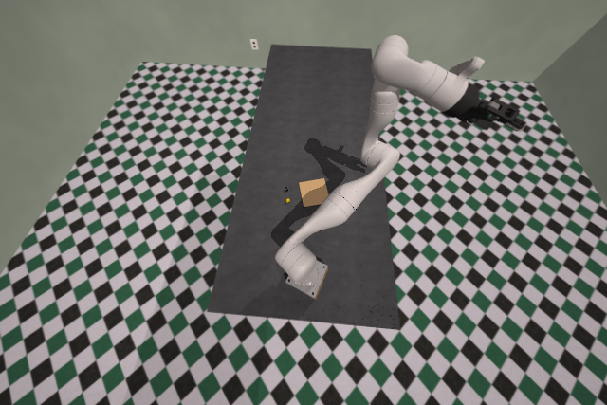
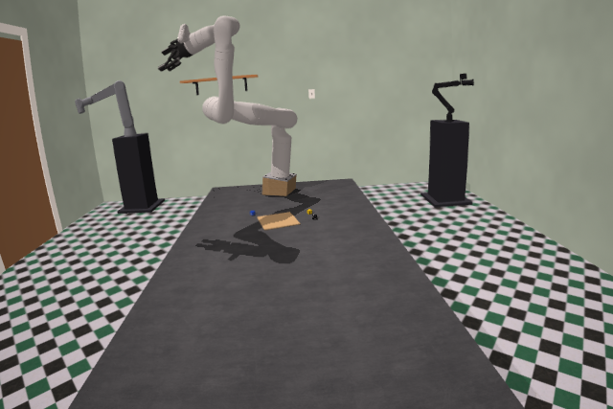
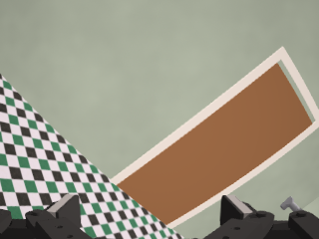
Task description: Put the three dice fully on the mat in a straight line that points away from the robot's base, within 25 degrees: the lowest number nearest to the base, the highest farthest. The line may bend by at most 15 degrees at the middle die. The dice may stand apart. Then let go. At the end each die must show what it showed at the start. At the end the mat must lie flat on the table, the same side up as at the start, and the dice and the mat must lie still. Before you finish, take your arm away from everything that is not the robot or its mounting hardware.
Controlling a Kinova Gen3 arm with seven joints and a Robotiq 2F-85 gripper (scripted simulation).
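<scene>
Now: hand 65 cm above the yellow die and 55 cm to the right of it. From my hand the other things lie so: black die (65 cm below, 57 cm to the left, 7 cm ahead); then blue die (65 cm below, 31 cm to the left, 2 cm behind); then tan mat (65 cm below, 42 cm to the left, 7 cm ahead).
</scene>
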